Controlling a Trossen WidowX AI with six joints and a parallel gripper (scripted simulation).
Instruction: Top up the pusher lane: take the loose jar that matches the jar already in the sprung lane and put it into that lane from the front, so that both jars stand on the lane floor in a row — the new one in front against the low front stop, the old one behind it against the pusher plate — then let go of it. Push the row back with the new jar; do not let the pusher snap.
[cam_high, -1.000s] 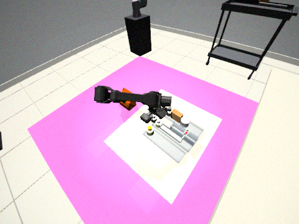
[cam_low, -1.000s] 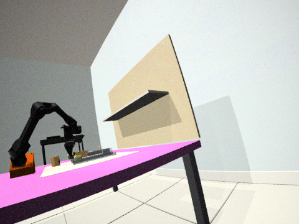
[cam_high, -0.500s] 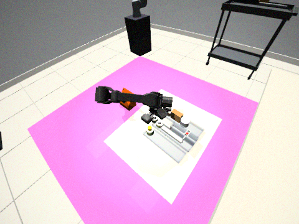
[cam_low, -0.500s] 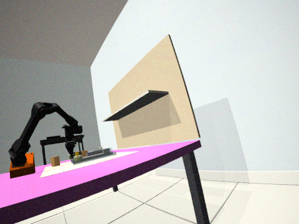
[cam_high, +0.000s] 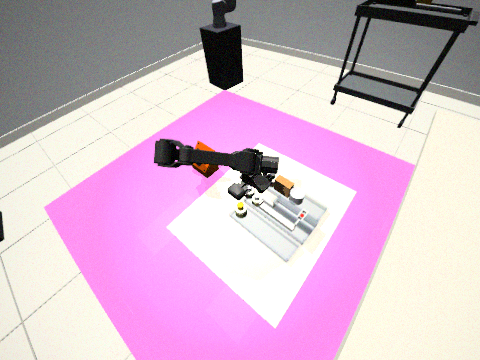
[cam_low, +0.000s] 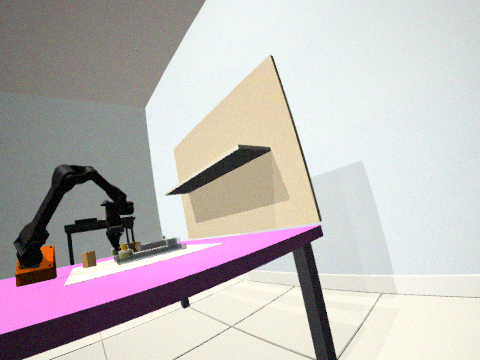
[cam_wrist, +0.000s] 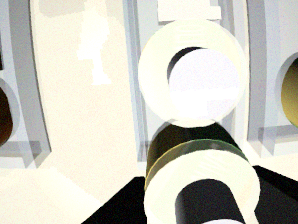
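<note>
The grey lane unit is 17 cm ahead of my gripper tip, 4 cm to the left of it and 3 cm below it. Also, from my gripper tip: grey cylinder: 14 cm ahead, 14 cm to the left, 3 cm below; red puck: 22 cm ahead, 6 cm to the left, 2 cm above.
</note>
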